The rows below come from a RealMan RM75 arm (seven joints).
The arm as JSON. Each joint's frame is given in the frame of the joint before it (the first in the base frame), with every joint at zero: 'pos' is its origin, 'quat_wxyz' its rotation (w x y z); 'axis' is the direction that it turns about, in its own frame. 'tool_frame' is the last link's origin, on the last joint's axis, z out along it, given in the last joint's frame.
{
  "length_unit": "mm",
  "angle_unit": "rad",
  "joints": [
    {
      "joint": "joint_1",
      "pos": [
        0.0,
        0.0,
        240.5
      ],
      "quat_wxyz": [
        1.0,
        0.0,
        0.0,
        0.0
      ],
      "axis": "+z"
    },
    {
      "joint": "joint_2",
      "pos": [
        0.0,
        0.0,
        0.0
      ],
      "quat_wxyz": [
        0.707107,
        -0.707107,
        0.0,
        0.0
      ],
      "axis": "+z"
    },
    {
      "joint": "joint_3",
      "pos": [
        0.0,
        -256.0,
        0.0
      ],
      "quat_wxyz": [
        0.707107,
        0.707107,
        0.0,
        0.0
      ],
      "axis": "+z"
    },
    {
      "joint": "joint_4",
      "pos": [
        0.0,
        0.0,
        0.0
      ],
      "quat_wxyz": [
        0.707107,
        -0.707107,
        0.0,
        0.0
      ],
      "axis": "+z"
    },
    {
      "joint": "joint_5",
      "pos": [
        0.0,
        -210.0,
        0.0
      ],
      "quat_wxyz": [
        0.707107,
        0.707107,
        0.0,
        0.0
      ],
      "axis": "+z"
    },
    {
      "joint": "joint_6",
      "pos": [
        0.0,
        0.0,
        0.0
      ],
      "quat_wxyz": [
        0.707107,
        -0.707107,
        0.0,
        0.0
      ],
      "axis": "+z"
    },
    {
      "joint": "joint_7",
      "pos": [
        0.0,
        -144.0,
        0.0
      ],
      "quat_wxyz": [
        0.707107,
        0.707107,
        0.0,
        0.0
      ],
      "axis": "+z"
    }
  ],
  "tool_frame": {
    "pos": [
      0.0,
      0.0,
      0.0
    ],
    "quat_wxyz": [
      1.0,
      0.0,
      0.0,
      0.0
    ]
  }
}
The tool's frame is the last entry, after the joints.
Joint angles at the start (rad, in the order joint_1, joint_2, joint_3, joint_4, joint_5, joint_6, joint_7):
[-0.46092, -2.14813, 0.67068, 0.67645, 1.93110, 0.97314, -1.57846]
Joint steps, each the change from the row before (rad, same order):
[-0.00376, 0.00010, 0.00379, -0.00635, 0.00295, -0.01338, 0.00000]
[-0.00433, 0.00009, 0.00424, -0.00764, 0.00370, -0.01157, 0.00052]
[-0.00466, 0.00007, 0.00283, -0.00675, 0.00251, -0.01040, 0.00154]
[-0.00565, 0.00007, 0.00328, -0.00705, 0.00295, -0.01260, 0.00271]
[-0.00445, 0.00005, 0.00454, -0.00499, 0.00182, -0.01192, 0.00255]
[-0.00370, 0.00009, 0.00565, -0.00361, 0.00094, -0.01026, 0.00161]
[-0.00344, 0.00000, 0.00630, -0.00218, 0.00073, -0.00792, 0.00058]
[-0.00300, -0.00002, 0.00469, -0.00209, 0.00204, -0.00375, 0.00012]
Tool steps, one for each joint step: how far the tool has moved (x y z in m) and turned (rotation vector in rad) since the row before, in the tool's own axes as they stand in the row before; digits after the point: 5 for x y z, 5 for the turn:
[-0.00072, -0.00020, 0.00169, 0.00674, -0.00608, 0.00171]
[-0.00096, 0.00036, 0.00194, 0.00389, -0.00740, 0.00246]
[-0.00040, 0.00031, 0.00182, 0.00363, -0.00509, 0.00288]
[-0.00015, 0.00027, 0.00210, 0.00488, -0.00541, 0.00514]
[0.00006, 0.00018, 0.00179, 0.00496, -0.00453, 0.00595]
[0.00023, 0.00032, 0.00160, 0.00368, -0.00393, 0.00583]
[0.00052, 0.00061, 0.00152, 0.00161, -0.00335, 0.00597]
[0.00027, 0.00089, 0.00125, -0.00137, -0.00371, 0.00505]

